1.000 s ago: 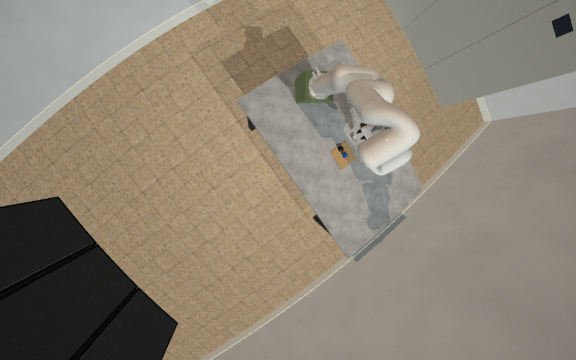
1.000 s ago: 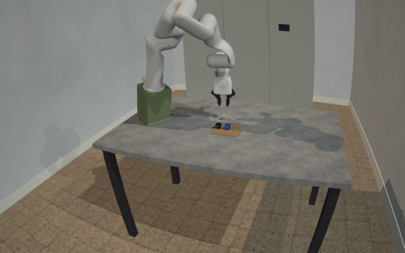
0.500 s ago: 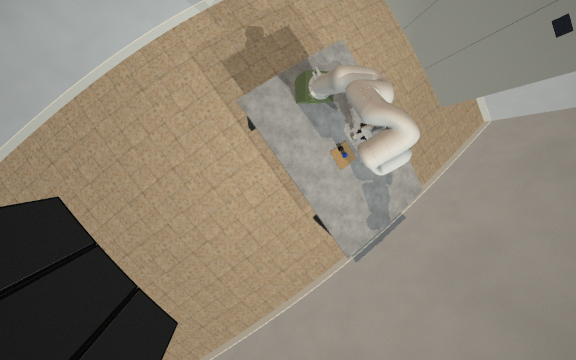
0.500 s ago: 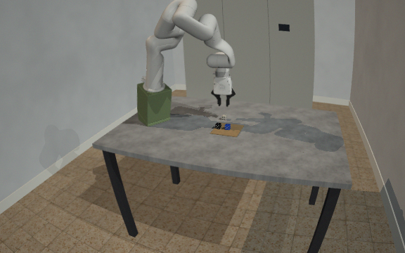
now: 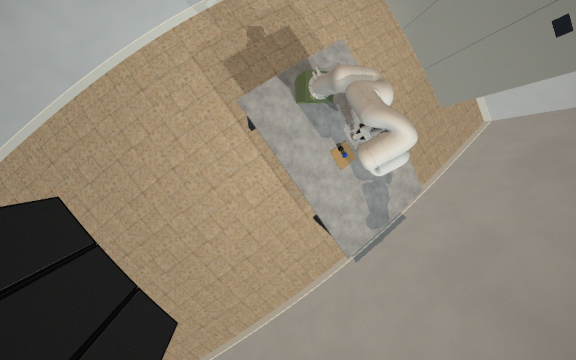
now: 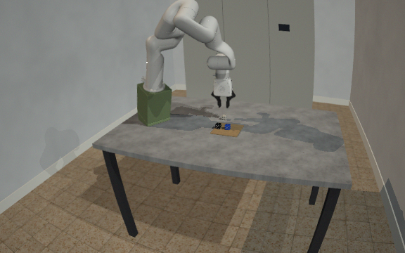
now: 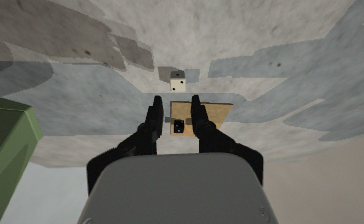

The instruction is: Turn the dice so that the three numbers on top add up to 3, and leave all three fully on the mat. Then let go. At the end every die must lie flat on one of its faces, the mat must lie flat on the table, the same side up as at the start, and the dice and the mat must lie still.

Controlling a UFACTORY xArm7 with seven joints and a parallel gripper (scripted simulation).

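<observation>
Right now my hand is 8 cm above the white die. Also, from my hand: tan mat (6 cm ahead, 13 cm to the right, 9 cm below); then blue die (6 cm ahead, 13 cm to the right, 8 cm below); then black die (1 cm ahead, 13 cm to the right, 8 cm below).
</observation>
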